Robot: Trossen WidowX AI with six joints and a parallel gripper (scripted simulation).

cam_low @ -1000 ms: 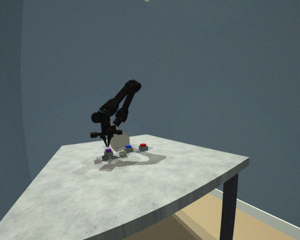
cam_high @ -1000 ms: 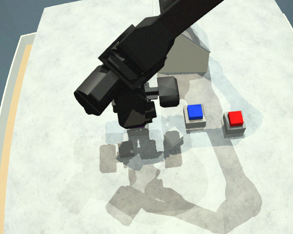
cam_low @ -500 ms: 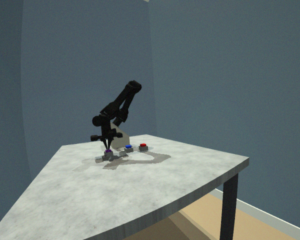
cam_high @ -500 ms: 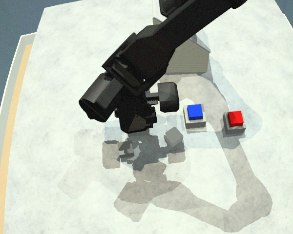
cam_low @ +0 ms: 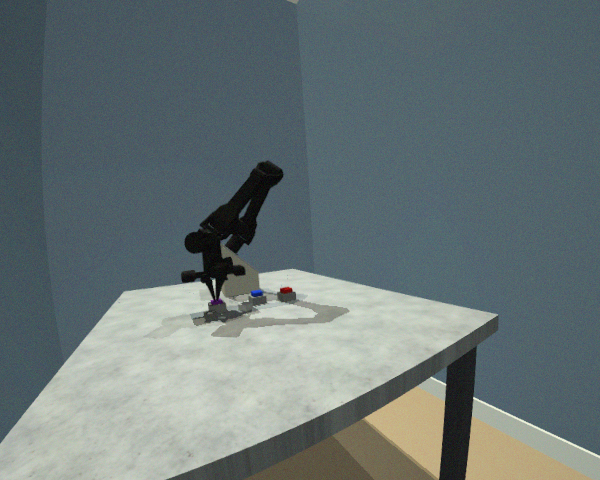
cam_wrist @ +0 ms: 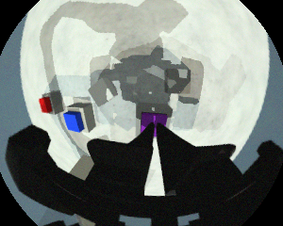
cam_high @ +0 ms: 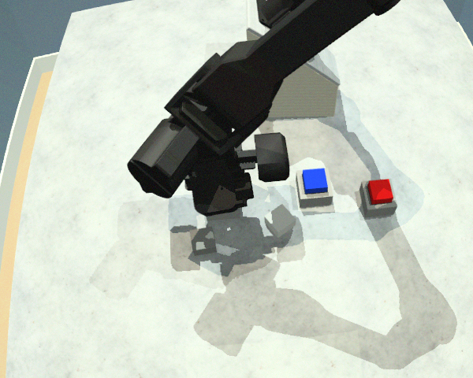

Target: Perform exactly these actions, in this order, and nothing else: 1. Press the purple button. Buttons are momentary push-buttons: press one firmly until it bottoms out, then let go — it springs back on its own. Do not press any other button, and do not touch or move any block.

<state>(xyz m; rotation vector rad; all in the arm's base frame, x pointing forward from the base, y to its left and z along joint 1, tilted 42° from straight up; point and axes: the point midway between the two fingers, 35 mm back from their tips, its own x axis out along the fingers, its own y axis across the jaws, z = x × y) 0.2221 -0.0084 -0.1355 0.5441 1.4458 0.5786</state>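
My gripper tip is now 10 mm above the purple button. From my gripper tip the other things lie so: white block: 30 mm ahead, 80 mm to the left, 20 mm below; blue button: 10 mm behind, 140 mm to the left; grey block: 60 mm ahead, 30 mm to the right, 20 mm below.
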